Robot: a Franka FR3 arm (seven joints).
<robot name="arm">
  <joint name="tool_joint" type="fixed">
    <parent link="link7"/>
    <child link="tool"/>
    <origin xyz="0 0 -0.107" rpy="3.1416 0 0"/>
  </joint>
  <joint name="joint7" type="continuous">
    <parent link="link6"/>
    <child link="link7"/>
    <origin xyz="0.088 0 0" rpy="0 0 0"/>
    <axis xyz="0 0 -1"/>
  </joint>
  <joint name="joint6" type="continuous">
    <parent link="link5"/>
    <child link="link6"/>
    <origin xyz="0 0 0" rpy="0 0 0"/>
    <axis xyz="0 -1 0"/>
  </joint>
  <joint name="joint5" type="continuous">
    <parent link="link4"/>
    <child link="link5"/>
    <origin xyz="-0.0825 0 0.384" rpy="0 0 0"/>
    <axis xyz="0 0 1"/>
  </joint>
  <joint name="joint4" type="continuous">
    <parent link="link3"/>
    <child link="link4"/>
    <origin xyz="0.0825 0 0" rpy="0 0 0"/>
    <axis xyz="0 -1 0"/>
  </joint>
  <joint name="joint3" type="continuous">
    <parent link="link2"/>
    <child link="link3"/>
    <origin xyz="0 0 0.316" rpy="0 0 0"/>
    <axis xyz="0 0 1"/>
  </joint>
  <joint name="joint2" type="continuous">
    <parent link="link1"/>
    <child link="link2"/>
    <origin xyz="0 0 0" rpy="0 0 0"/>
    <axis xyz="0 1 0"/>
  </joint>
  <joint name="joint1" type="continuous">
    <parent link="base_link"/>
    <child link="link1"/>
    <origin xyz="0 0 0.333" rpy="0 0 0"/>
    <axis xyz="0 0 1"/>
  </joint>
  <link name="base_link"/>
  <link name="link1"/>
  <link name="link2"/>
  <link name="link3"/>
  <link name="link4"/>
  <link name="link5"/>
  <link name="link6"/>
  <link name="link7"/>
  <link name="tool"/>
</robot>
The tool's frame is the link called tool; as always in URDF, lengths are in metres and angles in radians. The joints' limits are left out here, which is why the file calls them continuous.
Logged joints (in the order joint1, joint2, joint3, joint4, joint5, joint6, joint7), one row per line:
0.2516, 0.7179, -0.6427, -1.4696, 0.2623, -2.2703, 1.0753
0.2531, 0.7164, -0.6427, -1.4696, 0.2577, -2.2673, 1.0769
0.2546, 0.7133, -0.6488, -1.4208, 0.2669, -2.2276, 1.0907
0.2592, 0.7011, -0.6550, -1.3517, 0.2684, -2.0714, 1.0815
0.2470, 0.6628, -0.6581, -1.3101, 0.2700, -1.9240, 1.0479
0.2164, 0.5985, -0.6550, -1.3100, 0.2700, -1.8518, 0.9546
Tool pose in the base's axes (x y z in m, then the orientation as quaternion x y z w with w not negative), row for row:
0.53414, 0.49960, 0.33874, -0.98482, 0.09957, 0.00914, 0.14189
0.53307, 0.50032, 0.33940, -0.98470, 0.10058, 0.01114, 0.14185
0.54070, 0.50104, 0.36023, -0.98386, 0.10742, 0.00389, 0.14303
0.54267, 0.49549, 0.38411, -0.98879, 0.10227, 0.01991, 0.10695
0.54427, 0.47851, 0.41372, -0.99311, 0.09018, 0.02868, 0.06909
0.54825, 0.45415, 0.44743, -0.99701, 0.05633, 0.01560, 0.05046
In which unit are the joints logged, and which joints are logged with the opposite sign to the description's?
The joints are logged in radians. Opposite sign: joint3, joint5, joint6.
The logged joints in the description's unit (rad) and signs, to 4 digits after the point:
0.2516, 0.7179, 0.6427, -1.4696, -0.2623, 2.2703, 1.0753
0.2531, 0.7164, 0.6427, -1.4696, -0.2577, 2.2673, 1.0769
0.2546, 0.7133, 0.6488, -1.4208, -0.2669, 2.2276, 1.0907
0.2592, 0.7011, 0.6550, -1.3517, -0.2684, 2.0714, 1.0815
0.2470, 0.6628, 0.6581, -1.3101, -0.2700, 1.9240, 1.0479
0.2164, 0.5985, 0.6550, -1.3100, -0.2700, 1.8518, 0.9546

